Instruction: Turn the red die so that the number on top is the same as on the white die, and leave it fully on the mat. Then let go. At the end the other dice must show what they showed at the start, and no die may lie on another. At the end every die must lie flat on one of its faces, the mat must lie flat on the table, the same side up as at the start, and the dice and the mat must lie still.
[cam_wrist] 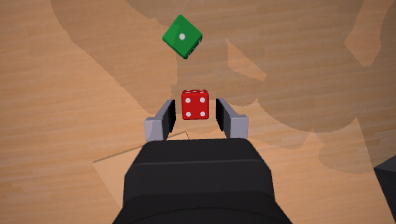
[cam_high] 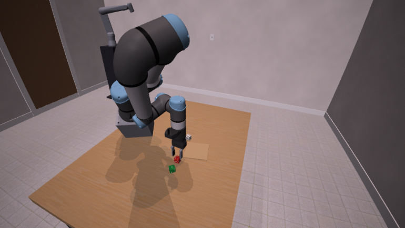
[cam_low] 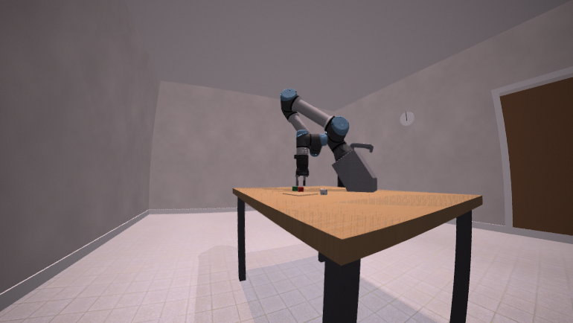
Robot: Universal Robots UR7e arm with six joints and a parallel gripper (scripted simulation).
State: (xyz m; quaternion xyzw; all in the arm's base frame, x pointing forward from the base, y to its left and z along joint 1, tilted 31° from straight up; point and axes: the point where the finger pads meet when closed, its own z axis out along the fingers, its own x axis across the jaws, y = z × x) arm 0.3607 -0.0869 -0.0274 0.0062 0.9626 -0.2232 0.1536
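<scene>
My hand is 4 cm above the red die. The rest, counted from my hand: white die 21 cm to the left, 4 cm below, 3 cm behind; green die 7 cm to the right, 4 cm below, 1 cm ahead; tan mat 12 cm to the left, 7 cm ahead, 5 cm below.
</scene>
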